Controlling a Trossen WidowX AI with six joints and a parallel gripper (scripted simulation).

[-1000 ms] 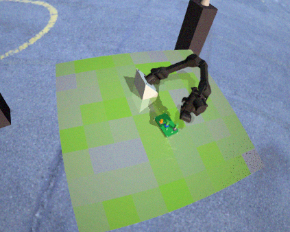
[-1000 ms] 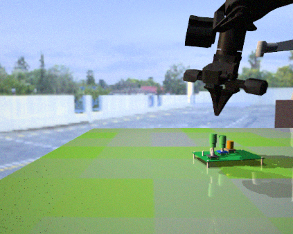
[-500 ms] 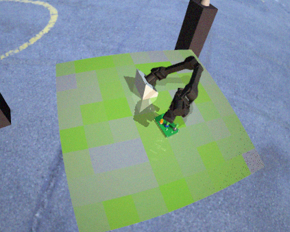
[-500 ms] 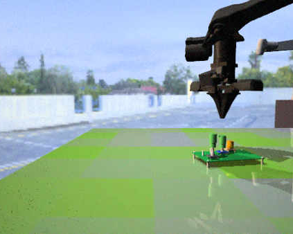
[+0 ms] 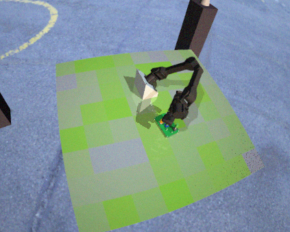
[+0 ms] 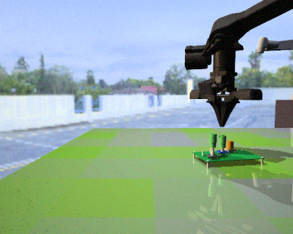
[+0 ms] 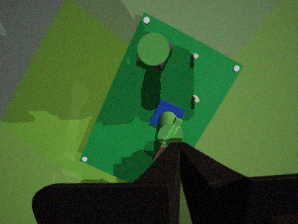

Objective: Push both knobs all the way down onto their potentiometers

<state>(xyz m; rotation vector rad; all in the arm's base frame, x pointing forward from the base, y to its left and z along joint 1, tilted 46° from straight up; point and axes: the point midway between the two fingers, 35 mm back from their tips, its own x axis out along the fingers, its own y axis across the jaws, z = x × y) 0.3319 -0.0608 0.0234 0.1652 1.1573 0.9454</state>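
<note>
Now: the green knob 40 mm below my gripper tip.
</note>
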